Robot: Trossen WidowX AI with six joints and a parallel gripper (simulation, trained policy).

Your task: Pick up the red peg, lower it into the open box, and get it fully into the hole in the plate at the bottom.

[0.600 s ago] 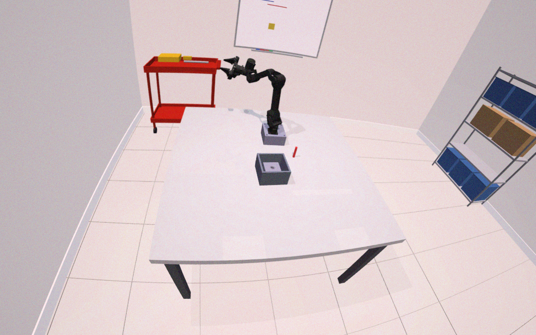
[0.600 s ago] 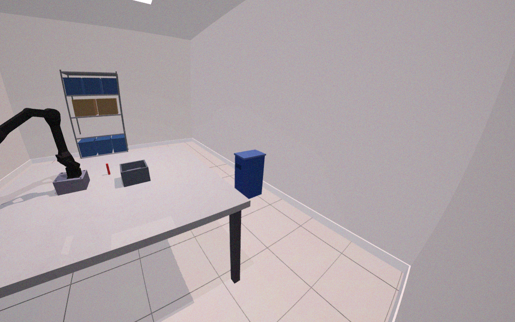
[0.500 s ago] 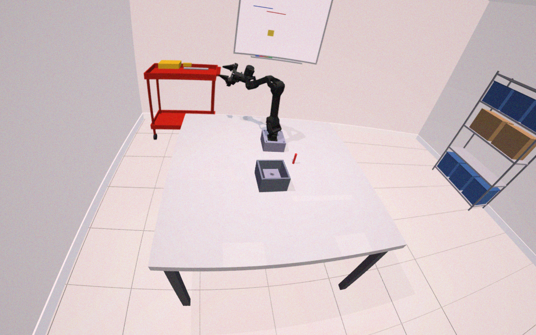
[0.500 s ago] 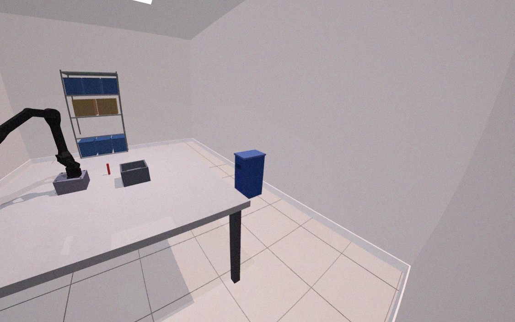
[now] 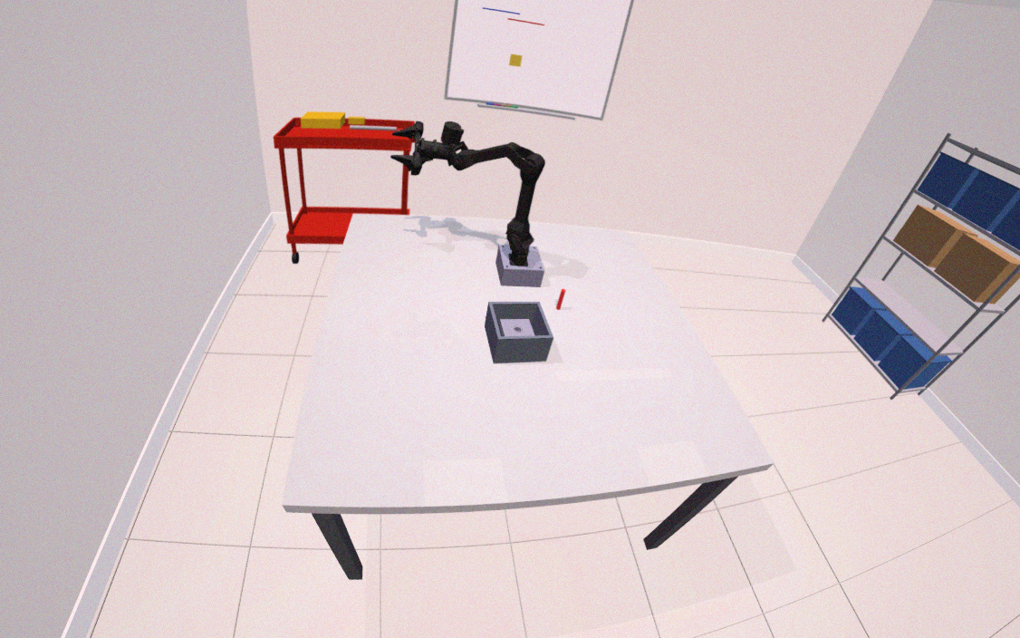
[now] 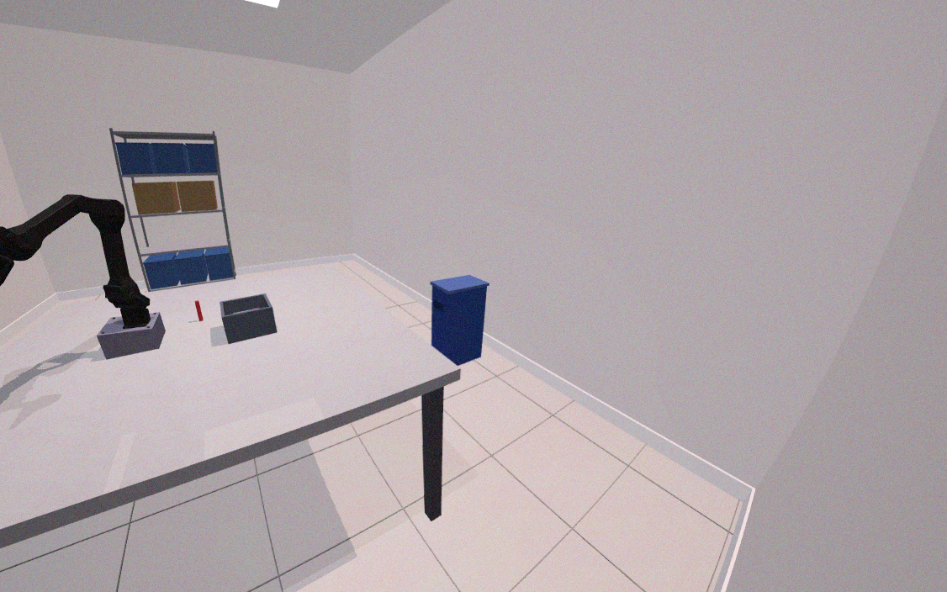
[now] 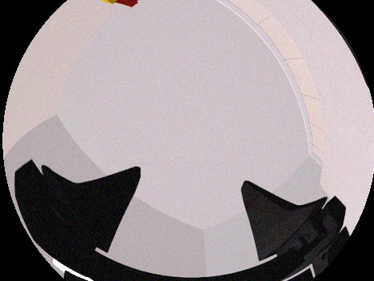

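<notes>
Now: the red peg 280 mm ahead of my gripper tip, 600 mm to the left of it and 380 mm below it. The rest, counted from my gripper tip: plate (460 mm ahead, 430 mm to the left, 380 mm below); then grey box (460 mm ahead, 430 mm to the left, 400 mm below).
</notes>
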